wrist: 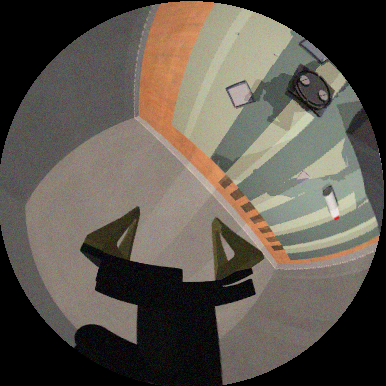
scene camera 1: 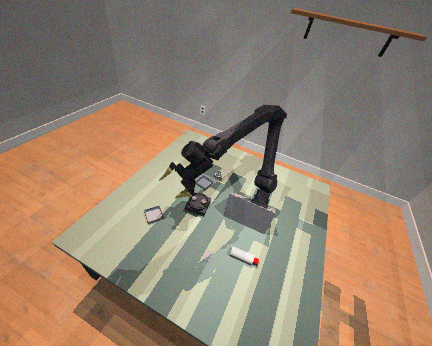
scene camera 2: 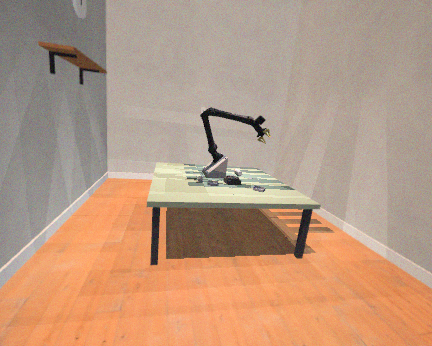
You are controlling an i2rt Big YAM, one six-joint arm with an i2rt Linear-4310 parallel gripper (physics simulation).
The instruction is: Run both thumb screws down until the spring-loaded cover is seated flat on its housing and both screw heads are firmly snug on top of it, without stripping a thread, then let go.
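Places are measured from the arm's base along level axes (x left, y back, z up), in metres.
Pixels of known places: gripper, between the fingertips: (wrist: 176, 215) (scene camera 1: 167, 189) (scene camera 2: 267, 140); arm's base, origin of its link: (scene camera 1: 258, 204) (scene camera 2: 218, 158).
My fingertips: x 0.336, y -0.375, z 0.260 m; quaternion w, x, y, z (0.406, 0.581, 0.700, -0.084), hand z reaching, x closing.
Ahead of a thing's pixels: the offset from my fingertips to its top centre.
The dark round cover @[dy +0.033, dx -0.286, dz -0.372 m] (scene camera 1: 198, 202) (wrist: 313, 87) lies on its square black housing on the striped table. Two pale slotted thumb screws stand on it: one screw @[dy +0.001, dx -0.284, dz -0.360 m] (scene camera 1: 194, 198) (wrist: 304, 80) and the other screw @[dy +0.064, dx -0.289, dz -0.361 m] (scene camera 1: 203, 202) (wrist: 323, 94). The gap under the cover and the screw heads' exact heights are too small to tell. In scene camera 2 the housing @[dy +0.033, dx -0.286, dz -0.370 m] (scene camera 2: 232, 180) is a small dark shape. My gripper (scene camera 1: 169, 188) (scene camera 2: 266, 137) (wrist: 176, 215) is open and empty. It hangs high above the table, away from the screws, its fingers pointing outward at the wall.
A pale square tray @[dy -0.166, dx -0.103, dz -0.406 m] (scene camera 1: 154, 214) (scene camera 2: 259, 188) (wrist: 240, 94) lies to one side of the housing, a second tray @[dy -0.014, dx -0.484, dz -0.406 m] (scene camera 1: 203, 181) (wrist: 314, 50) behind it, near a small metallic object @[dy +0.048, dx -0.590, dz -0.376 m] (scene camera 1: 218, 175). A white tube with a red cap @[dy +0.395, dx -0.089, dz -0.376 m] (scene camera 1: 242, 255) (wrist: 331, 202) lies beyond the arm's grey base (scene camera 1: 249, 214).
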